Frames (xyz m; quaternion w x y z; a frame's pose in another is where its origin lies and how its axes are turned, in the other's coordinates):
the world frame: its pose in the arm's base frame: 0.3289 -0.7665 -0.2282 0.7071 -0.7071 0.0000 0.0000
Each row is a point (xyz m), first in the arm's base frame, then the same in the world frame.
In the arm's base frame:
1: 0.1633 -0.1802 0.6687
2: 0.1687 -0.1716 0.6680
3: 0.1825 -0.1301 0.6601
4: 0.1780 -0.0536 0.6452
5: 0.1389 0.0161 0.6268
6: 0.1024 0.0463 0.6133
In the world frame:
1: -0.1656 -0.8969 0.5863
2: -0.1602 -0.8962 0.5949
3: -0.1464 -0.8883 0.6364
4: -0.1509 -0.8734 0.7129
5: -0.1900 -0.8550 0.7826
6: -0.2265 -0.8415 0.8128

